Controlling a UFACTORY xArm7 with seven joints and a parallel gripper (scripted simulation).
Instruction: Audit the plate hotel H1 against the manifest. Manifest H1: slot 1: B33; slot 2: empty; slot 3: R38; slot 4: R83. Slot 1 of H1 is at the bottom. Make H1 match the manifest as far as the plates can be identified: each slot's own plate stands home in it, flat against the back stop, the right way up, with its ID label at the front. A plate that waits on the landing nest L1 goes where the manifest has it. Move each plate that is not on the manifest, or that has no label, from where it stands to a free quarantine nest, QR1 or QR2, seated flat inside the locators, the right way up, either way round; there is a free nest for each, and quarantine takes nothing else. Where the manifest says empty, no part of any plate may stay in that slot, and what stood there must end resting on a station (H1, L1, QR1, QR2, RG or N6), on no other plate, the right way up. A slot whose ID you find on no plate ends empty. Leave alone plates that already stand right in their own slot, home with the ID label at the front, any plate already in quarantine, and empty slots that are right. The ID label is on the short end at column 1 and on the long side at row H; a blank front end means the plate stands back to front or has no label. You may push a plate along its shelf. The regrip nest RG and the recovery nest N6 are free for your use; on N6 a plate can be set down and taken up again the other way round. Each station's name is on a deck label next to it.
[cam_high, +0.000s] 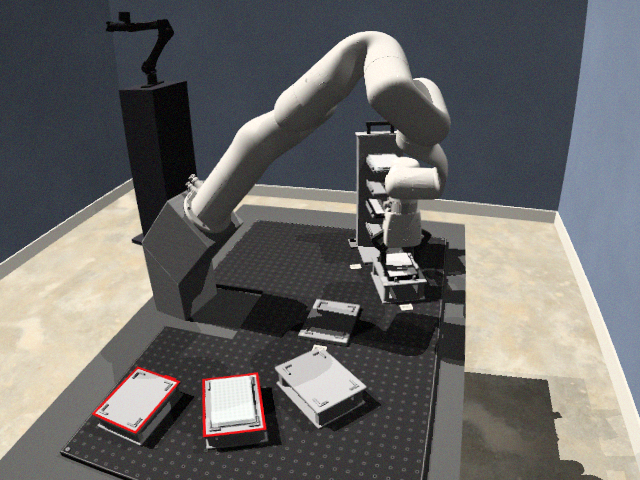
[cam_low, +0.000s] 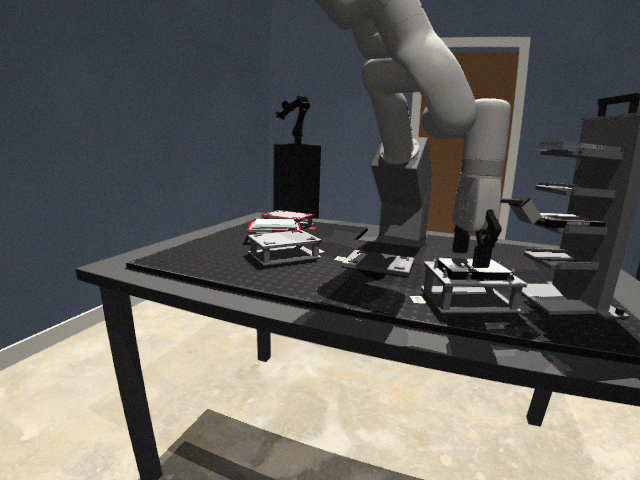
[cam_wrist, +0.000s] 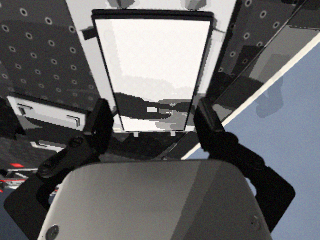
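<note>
My hand is 40 mm above the pinned regrip nest RG, 10 mm to the right of it and 10 mm past it. Round my hand: plate hotel H1 (230 mm to the left, 150 mm behind, 90 mm above); then H1 deck label (160 mm behind, 90 mm below, 60 mm to the left).
</note>
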